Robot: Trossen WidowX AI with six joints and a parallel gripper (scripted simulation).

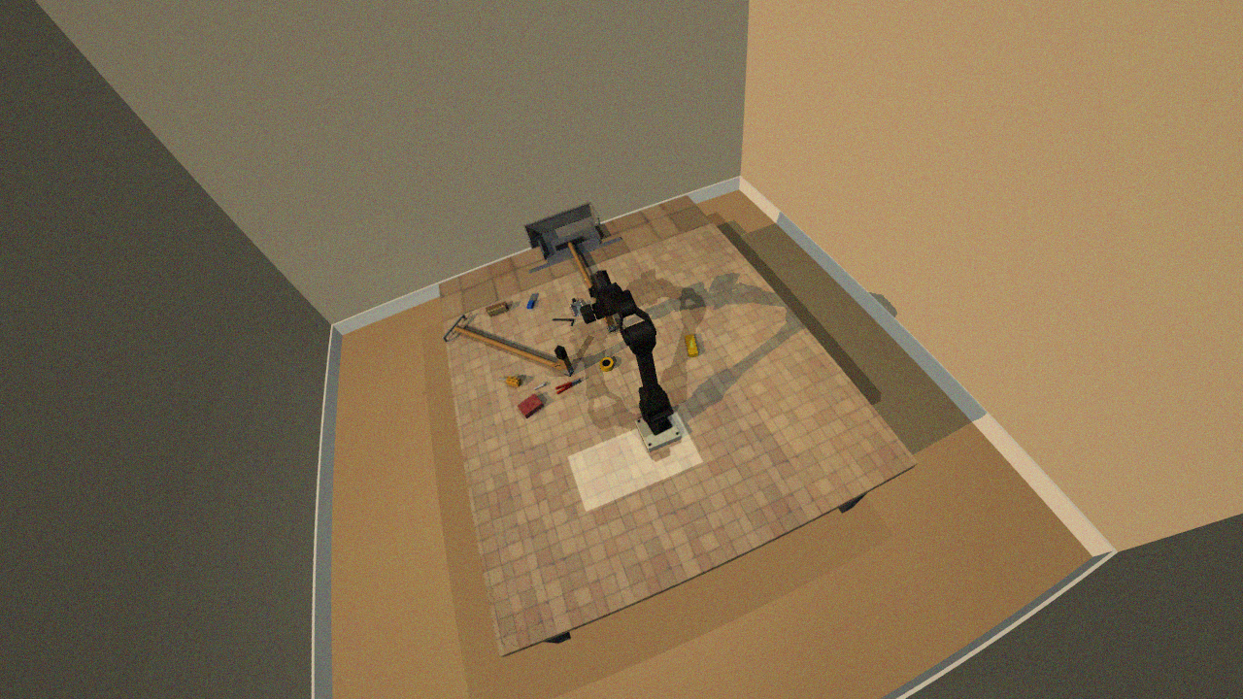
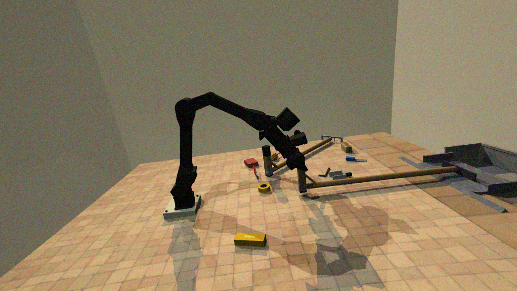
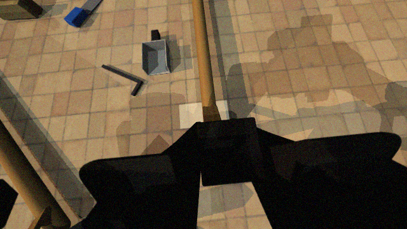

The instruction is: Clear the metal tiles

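Right now the yellow tape roll is 16 cm behind my gripper tip, 9 cm to the left of it and 9 cm below it. The rest, counted from my gripper tip: red screwdriver: 24 cm to the left, 17 cm behind, 9 cm below; hex key: 13 cm to the left, 12 cm ahead, 10 cm below; small grey box: 18 cm ahead, 9 cm below, 7 cm to the left.
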